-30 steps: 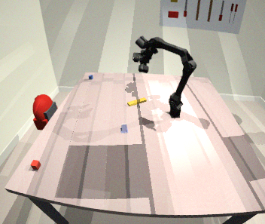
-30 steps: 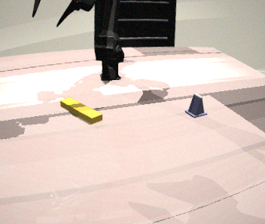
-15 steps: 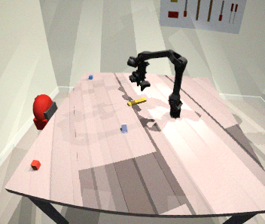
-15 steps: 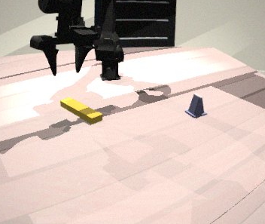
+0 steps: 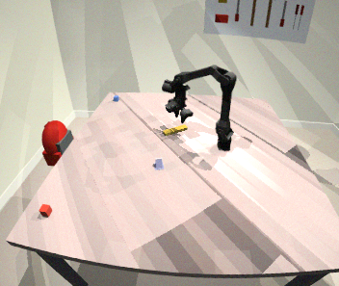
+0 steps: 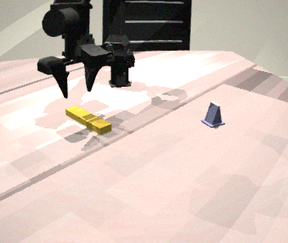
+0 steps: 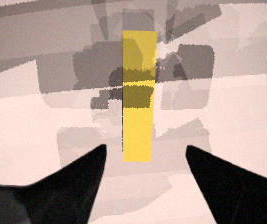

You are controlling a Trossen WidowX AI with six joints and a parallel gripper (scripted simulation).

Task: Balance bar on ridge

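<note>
Right now my gripper tip is 5 cm above the bar, 2 cm to the right of it and 2 cm short of it. Also, from my gripper tip: red block 64 cm to the left, 49 cm ahead, 5 cm below; blue cube 49 cm ahead, 36 cm to the right, 5 cm below.
</note>
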